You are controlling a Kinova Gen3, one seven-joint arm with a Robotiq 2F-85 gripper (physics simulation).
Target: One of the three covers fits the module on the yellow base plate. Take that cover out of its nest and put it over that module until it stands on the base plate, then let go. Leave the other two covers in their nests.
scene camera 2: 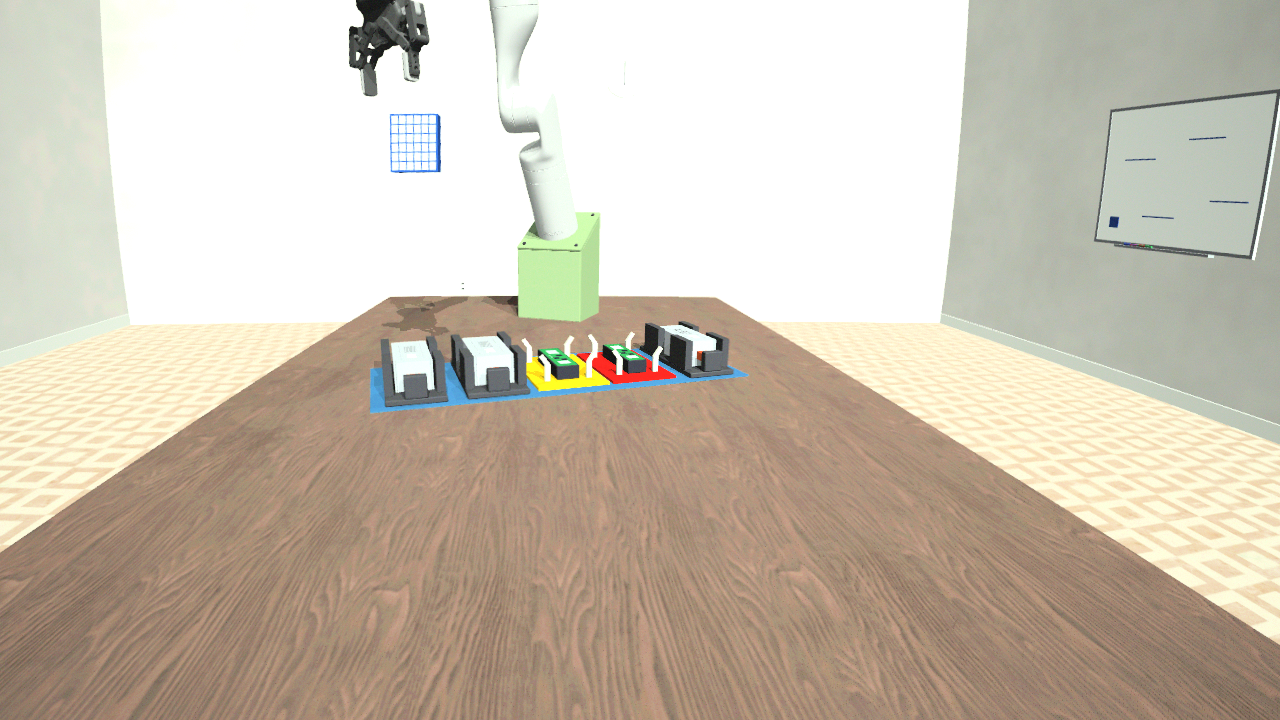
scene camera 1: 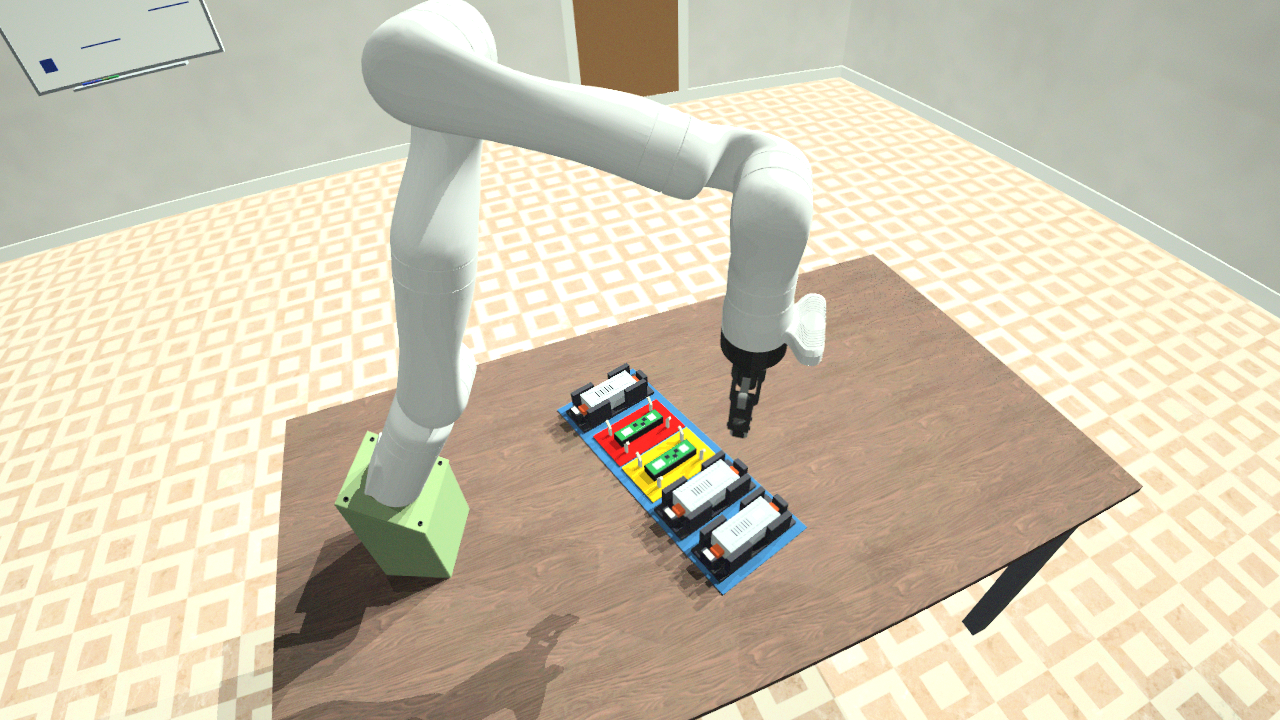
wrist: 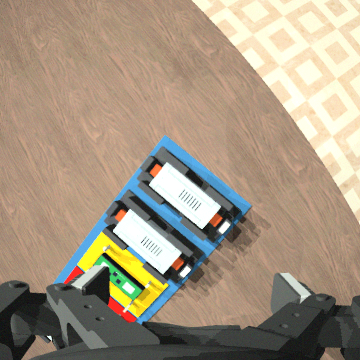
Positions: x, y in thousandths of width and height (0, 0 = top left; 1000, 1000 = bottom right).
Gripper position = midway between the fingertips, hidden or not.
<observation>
My gripper shows in scene camera 2 (305, 123), in scene camera 1 (582, 563) and in the wrist view (529, 804). An end cover shows in scene camera 2 (319, 497), in scene camera 1 (586, 728) and in the wrist view (496, 540).
</observation>
